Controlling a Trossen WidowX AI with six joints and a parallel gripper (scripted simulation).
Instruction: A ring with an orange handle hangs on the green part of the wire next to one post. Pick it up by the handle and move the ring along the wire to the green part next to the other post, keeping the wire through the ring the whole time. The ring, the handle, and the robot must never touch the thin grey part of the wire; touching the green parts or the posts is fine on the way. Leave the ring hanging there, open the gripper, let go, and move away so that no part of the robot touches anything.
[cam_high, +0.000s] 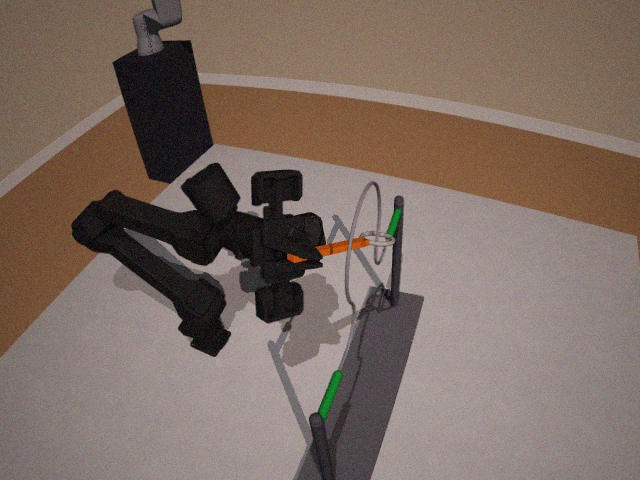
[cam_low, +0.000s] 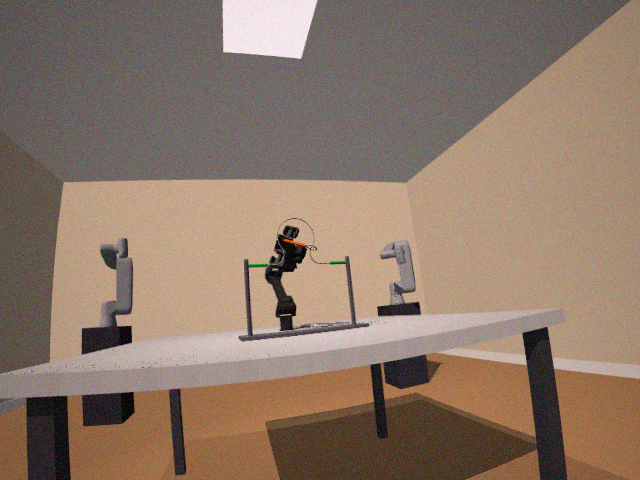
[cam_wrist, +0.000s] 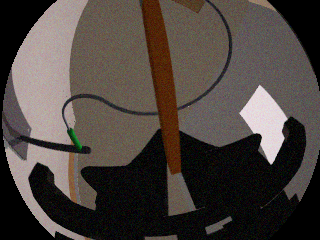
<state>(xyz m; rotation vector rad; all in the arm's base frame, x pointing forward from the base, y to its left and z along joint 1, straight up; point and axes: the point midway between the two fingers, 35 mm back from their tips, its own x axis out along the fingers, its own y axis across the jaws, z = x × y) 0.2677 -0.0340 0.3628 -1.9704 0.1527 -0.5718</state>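
Right now the ring with orange handle is 80 mm to the left of my gripper tip, 40 mm below it and 10 mm ahead of it.
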